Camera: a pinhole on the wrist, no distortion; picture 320 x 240 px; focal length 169.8 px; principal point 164.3 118.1 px. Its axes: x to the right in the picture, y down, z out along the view. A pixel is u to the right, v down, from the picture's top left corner.
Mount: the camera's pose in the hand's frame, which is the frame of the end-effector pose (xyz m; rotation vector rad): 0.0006 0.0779 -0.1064 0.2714 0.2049 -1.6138
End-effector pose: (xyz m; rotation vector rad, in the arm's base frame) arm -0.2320 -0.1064 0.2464 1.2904 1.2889 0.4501
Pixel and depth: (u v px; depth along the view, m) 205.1 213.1 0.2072
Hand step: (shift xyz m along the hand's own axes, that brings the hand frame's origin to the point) 0.1035 -0.0379 0.0803
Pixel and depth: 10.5 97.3 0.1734
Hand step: -0.0215 0.1778 0.1051
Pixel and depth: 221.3 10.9 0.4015
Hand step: -0.2789 -0.1535 0.2282
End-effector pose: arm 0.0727 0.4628 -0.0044 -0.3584 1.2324 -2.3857
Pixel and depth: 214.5 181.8 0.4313
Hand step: 0.1343 -0.1810 0.2725
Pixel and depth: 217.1 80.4 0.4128
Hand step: -0.1177 -0.1607 0.2463
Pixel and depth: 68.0 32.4 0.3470
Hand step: -0.1817 0.1739 0.2775
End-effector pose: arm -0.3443 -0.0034 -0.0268 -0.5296 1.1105 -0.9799
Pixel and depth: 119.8 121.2 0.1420
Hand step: -0.0021 0.0713 0.0402
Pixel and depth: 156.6 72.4 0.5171
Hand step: -0.1628 -0.0438 0.3894
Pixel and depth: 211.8 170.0 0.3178
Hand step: 0.0773 -0.1067 0.1736
